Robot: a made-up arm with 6 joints.
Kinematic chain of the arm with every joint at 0, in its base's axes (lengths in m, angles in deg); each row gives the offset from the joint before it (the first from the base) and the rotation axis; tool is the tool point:
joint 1: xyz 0 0 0.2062 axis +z
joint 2: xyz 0 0.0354 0 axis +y
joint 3: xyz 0 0 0.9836 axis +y
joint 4: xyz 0 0 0.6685 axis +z
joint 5: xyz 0 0 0 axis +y
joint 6: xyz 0 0 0.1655 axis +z
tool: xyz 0 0 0
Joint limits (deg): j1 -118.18..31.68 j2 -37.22..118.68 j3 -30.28..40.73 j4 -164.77..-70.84 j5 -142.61..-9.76 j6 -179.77..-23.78
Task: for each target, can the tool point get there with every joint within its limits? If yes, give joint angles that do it. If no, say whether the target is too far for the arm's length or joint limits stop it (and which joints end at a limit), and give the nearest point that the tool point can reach.
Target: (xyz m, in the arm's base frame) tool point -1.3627 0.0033 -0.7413
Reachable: no: joint limits stop it (at a limit: joint 1, joint 2, joint 3, joint 4, joint 5) | nearest point -0.3994 -0.8763 -0.8027 | short by 1.306 m
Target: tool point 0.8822 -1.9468 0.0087
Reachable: no: too far | nearest point 0.7465 -1.6474 0.0391 | short by 0.330 m
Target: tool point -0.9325 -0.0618 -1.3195
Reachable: no: joint limits stop it (at a limit: joint 1, joint 2, joint 3, joint 4) | nearest point -0.3963 -0.9003 -1.0012 | short by 1.045 m
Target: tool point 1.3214 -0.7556 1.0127
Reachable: yes | joints -34.74 48.11 28.40 -111.08 -38.78 -143.54
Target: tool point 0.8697 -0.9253 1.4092
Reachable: yes | joints -53.21 36.33 23.88 -79.95 -41.02 -138.70
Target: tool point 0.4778 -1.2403 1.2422
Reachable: yes | joints -76.44 40.82 20.74 -115.14 -67.34 -51.92
